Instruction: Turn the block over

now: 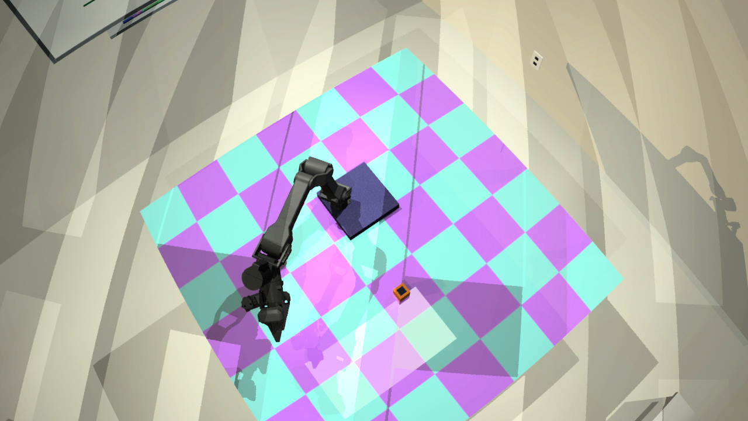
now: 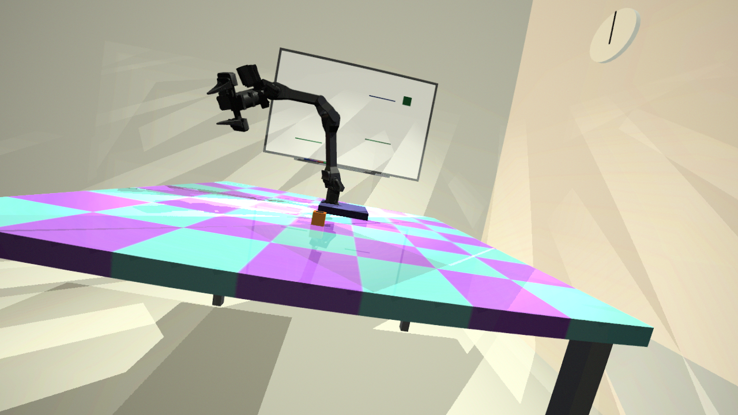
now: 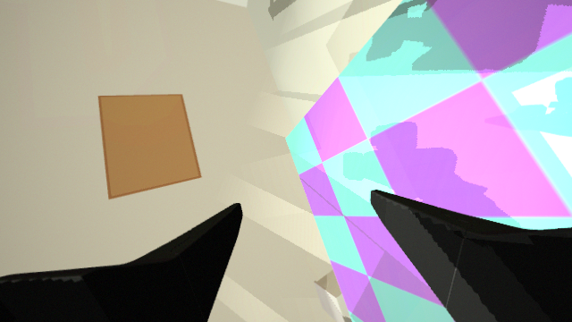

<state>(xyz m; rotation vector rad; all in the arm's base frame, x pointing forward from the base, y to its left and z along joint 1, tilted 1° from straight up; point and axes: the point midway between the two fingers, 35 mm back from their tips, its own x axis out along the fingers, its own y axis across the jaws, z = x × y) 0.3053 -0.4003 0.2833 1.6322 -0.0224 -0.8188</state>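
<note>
Right now the orange block is 5 cm ahead of my gripper tip, 38 cm to the left of it and 26 cm below it.
</note>
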